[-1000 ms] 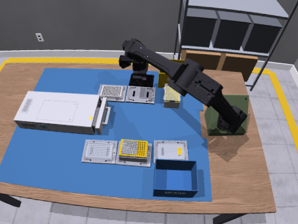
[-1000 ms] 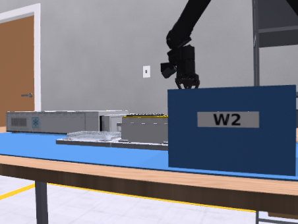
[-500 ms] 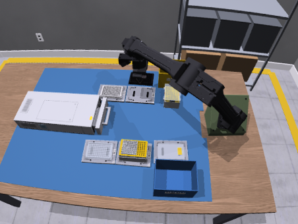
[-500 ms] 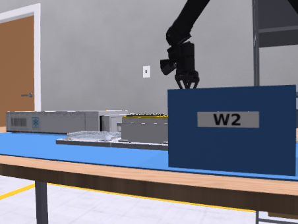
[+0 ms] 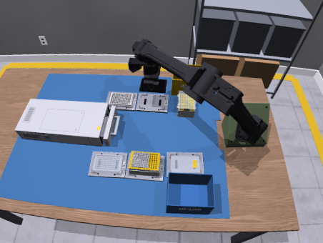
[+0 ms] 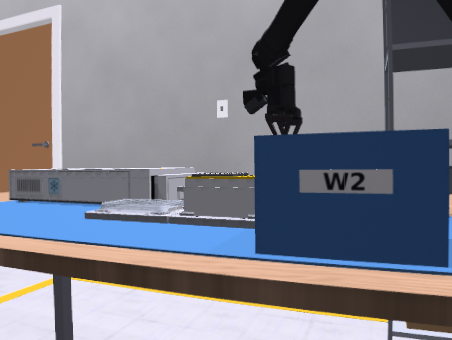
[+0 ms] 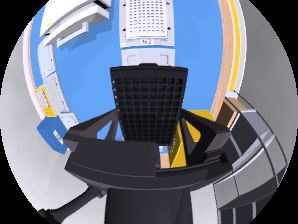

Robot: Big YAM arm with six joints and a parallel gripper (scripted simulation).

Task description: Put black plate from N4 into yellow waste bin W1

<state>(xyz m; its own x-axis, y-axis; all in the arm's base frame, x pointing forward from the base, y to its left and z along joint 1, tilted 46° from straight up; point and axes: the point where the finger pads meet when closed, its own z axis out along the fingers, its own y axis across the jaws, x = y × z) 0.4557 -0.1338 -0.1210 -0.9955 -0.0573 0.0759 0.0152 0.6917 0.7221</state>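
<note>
Now: the yellow waste bin W1 180 mm behind my hand, 140 mm to the right of it and 100 mm below it. The rest, counted from my hand: black plate right at my hand; then white plate 170 mm ahead, 120 mm below; then nest 140 mm below.
</note>
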